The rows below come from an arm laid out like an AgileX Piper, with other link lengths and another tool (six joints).
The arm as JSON. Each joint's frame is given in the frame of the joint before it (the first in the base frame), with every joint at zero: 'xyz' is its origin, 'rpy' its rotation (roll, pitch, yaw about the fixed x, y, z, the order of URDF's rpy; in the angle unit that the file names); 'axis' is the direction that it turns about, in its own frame. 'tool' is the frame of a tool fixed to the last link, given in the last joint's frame.
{
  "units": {
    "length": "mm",
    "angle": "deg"
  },
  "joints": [
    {
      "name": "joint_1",
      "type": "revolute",
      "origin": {
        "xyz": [
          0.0,
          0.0,
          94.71
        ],
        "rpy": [
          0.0,
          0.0,
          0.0
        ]
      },
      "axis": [
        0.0,
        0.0,
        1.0
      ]
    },
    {
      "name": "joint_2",
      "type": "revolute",
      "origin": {
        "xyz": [
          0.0,
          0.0,
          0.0
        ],
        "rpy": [
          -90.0,
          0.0,
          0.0
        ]
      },
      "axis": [
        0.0,
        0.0,
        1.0
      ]
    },
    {
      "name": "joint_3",
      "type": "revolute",
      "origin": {
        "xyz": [
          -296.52,
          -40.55,
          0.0
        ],
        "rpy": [
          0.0,
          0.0,
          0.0
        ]
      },
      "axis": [
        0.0,
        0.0,
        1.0
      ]
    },
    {
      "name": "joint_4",
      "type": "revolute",
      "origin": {
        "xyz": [
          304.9,
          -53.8,
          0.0
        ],
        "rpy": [
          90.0,
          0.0,
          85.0
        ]
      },
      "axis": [
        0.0,
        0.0,
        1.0
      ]
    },
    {
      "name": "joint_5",
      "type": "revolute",
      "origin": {
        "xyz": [
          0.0,
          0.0,
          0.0
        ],
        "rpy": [
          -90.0,
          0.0,
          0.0
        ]
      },
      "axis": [
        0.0,
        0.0,
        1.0
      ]
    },
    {
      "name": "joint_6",
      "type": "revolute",
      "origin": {
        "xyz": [
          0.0,
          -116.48,
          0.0
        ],
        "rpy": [
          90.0,
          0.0,
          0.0
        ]
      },
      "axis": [
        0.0,
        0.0,
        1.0
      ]
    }
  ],
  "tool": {
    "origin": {
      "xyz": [
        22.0,
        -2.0,
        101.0
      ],
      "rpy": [
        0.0,
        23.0,
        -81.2
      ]
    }
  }
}
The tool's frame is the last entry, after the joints.
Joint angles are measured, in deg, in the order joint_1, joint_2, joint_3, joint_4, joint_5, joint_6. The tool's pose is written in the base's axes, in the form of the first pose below.
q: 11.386 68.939 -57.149 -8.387 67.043 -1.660
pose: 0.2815 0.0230 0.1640 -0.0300 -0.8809 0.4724 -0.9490 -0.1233 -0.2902
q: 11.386 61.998 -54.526 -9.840 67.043 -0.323
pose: 0.2639 0.0146 0.1813 -0.0855 -0.8788 0.4695 -0.9248 -0.1053 -0.3656
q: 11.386 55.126 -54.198 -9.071 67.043 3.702
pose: 0.2501 0.0162 0.2090 -0.1913 -0.8984 0.3953 -0.8808 -0.0206 -0.4730
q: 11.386 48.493 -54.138 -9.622 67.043 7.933
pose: 0.2356 0.0129 0.2365 -0.2913 -0.9015 0.3200 -0.8179 0.0612 -0.5721
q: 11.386 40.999 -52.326 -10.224 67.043 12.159
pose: 0.2138 0.0079 0.2530 -0.3745 -0.8965 0.2369 -0.7494 0.1422 -0.6467
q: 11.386 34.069 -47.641 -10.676 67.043 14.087
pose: 0.1910 0.0024 0.2438 -0.4081 -0.8907 0.2005 -0.7179 0.1774 -0.6732
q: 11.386 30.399 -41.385 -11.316 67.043 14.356
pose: 0.1766 -0.0027 0.2110 -0.4051 -0.8844 0.2319 -0.7443 0.1717 -0.6454
